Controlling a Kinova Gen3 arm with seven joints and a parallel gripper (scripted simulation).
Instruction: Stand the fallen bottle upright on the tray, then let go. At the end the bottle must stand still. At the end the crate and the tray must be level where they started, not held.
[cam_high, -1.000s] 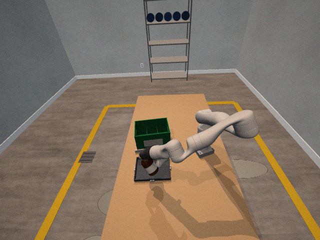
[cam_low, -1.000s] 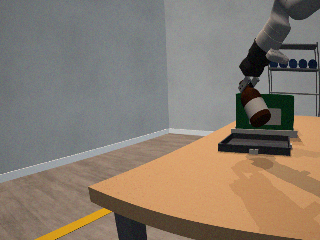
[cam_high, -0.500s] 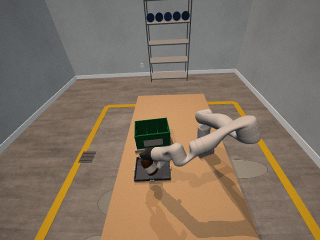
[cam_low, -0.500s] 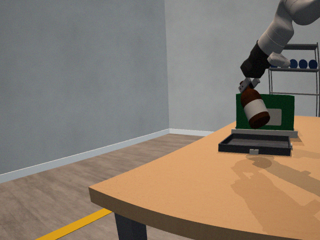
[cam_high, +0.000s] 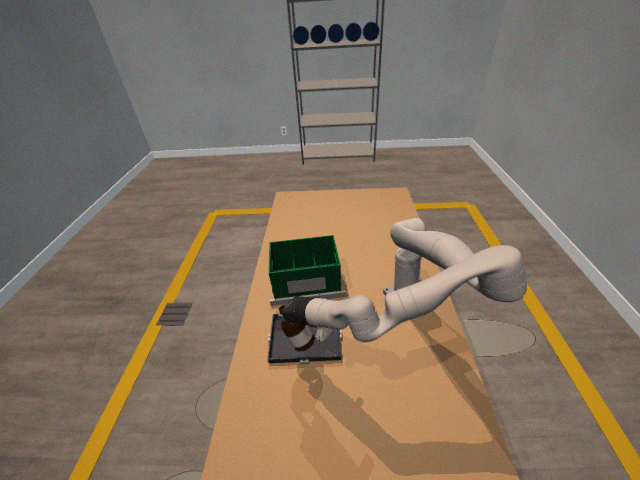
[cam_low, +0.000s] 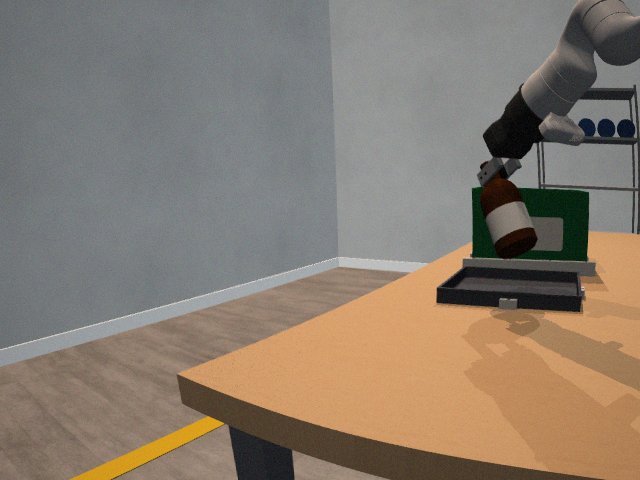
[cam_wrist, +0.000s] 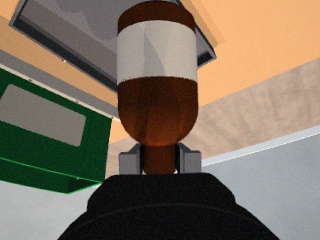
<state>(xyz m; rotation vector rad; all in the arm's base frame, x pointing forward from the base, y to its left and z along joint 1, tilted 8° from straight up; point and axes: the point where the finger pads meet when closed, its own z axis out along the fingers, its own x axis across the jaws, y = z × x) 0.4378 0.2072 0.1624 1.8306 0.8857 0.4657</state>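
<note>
My gripper is now 5 cm above the brown bottle, 2 cm past it and 1 cm to the right of it. The rest, counted from my hand: green crate 31 cm to the right, 12 cm below, 5 cm behind; then dark tray 19 cm below, 4 cm to the right, 4 cm behind.
</note>
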